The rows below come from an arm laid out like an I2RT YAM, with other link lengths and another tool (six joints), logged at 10 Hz.
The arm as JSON. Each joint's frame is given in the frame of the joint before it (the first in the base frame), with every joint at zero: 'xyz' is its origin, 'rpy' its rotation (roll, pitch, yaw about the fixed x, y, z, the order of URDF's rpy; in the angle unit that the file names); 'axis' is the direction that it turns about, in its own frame. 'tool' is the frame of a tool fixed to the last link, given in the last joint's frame.
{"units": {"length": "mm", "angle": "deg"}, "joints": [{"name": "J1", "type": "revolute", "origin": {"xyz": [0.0, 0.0, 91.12], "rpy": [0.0, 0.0, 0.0]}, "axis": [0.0, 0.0, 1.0]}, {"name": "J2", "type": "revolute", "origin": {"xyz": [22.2, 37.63, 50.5], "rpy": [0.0, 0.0, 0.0]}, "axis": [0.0, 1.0, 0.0]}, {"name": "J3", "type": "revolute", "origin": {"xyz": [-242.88, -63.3, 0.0], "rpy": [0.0, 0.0, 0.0]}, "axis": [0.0, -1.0, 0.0]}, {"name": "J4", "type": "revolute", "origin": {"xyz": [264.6, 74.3, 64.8], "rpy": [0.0, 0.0, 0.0]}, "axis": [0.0, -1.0, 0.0]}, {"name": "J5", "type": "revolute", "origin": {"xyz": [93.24, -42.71, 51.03], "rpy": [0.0, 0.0, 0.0]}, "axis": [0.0, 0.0, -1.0]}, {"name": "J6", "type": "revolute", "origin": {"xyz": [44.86, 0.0, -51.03], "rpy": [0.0, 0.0, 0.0]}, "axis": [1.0, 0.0, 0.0]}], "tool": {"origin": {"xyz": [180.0, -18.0, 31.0], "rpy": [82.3, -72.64, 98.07]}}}
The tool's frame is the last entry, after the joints.
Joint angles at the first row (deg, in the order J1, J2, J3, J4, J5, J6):
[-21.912 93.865 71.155 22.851 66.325 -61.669]
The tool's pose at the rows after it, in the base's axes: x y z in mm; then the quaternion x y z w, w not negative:
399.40, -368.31, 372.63, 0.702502, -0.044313, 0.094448, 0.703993
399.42, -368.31, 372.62, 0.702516, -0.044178, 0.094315, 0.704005
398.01, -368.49, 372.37, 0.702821, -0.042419, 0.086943, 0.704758
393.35, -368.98, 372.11, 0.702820, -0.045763, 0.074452, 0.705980
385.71, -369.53, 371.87, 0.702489, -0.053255, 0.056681, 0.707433
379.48, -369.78, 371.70, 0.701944, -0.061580, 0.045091, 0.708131
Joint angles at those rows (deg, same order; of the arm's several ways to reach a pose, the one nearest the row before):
[-21.912 93.864 71.156 22.851 66.412 -61.669]
[-21.912 93.866 71.157 22.851 66.412 -61.691]
[-21.911 93.864 71.154 22.851 66.871 -62.434]
[-21.912 93.865 71.156 22.851 68.160 -63.177]
[-21.911 93.864 71.155 22.873 70.216 -64.030]
[-21.911 93.865 71.156 22.851 71.834 -64.270]

